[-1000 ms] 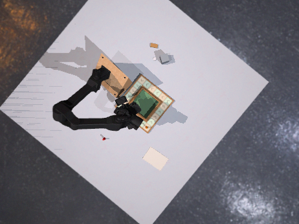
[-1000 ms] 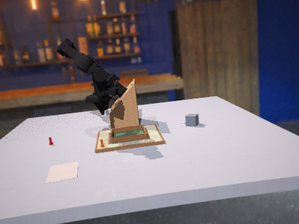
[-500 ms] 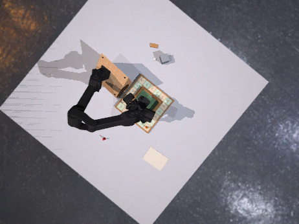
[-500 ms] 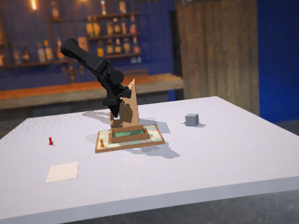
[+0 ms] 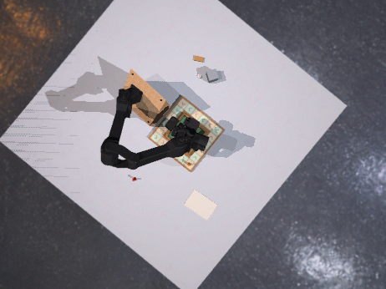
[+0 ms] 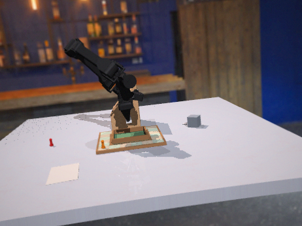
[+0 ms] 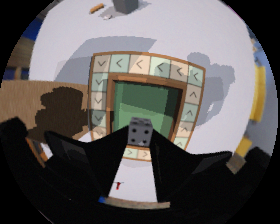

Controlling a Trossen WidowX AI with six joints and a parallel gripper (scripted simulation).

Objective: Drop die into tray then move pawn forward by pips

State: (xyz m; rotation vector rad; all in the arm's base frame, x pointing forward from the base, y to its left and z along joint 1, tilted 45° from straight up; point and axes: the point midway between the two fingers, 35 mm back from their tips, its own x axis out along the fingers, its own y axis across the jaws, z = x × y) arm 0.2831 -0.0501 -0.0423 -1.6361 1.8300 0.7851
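My gripper tip is 120 mm to the left of the orange pawn, 110 mm short of it and 60 mm above it. From my gripper tip the other things lie so: white die (right at my gripper tip); green dice tray (80 mm below, 10 mm ahead); red pawn (360 mm to the right, 70 mm below, 60 mm behind).
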